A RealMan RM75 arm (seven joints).
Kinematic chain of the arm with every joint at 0, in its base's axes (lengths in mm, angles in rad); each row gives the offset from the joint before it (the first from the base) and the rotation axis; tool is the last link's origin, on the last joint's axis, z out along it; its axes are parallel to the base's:
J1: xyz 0 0 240.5 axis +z
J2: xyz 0 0 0 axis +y
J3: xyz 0 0 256 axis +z
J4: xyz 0 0 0 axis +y
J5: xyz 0 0 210 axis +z
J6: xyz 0 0 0 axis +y
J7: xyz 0 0 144 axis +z
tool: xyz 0 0 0
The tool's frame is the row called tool.
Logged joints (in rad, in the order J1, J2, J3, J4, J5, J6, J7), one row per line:
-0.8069, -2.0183, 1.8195, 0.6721, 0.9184, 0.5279, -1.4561
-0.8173, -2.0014, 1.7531, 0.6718, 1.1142, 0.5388, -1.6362
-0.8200, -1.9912, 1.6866, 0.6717, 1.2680, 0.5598, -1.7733
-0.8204, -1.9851, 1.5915, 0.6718, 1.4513, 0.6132, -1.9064
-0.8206, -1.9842, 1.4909, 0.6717, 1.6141, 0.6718, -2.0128
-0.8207, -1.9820, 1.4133, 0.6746, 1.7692, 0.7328, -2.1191
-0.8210, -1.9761, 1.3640, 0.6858, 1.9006, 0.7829, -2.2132
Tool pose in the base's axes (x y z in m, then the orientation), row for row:
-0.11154, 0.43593, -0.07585, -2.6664, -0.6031, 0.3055
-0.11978, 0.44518, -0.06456, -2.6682, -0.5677, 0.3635
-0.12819, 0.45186, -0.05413, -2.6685, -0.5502, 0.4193
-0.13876, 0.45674, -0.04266, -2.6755, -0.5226, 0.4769
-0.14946, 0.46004, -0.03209, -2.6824, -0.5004, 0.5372
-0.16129, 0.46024, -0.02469, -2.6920, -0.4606, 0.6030
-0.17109, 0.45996, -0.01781, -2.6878, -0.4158, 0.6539
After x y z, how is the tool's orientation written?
As angles about the fixed x, y, z axes (roll, pitch, yaw), in radians.
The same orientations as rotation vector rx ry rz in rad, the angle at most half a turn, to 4 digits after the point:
-2.4481, -0.5679, -0.6780
-2.4408, -0.6284, -0.6117
-2.4236, -0.6906, -0.5680
-2.4158, -0.7522, -0.5146
-2.4030, -0.8184, -0.4672
-2.3976, -0.8890, -0.3983
-2.3893, -0.9422, -0.3223

